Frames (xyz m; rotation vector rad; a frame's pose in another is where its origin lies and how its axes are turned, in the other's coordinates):
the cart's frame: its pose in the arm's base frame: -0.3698 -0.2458 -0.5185 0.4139 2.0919 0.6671
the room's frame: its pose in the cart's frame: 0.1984 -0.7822 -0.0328 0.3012 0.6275 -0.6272
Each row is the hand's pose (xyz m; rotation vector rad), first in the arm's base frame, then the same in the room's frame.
Working: the arm's base frame: its pose in the room's frame: -1.0858 0.6391 -0.7237 0.3460 -2.7286 -0.0987

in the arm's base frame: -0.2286 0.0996 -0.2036 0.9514 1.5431 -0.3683
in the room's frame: -0.8254 0.7892 -0.6083 0.7368 -1.0024 0.9542
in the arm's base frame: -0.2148 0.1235 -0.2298 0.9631 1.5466 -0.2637
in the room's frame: -0.8331 0.8082 -0.5763 0.6422 -1.0202 0.9846
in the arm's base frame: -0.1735 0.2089 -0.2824 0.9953 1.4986 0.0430
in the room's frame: -0.8691 0.8793 -0.5027 0.3678 -1.1045 1.0763
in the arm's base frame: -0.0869 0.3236 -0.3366 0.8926 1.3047 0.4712
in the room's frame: -0.9517 0.9671 -0.4075 -0.0522 -1.3326 1.0768
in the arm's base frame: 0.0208 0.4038 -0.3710 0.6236 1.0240 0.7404
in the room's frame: -1.0530 1.0166 -0.3268 -0.3855 -1.6399 0.8779
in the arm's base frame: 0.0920 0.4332 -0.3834 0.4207 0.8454 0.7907
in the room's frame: -1.1186 1.0268 -0.2858 -0.4958 -1.8364 0.6769
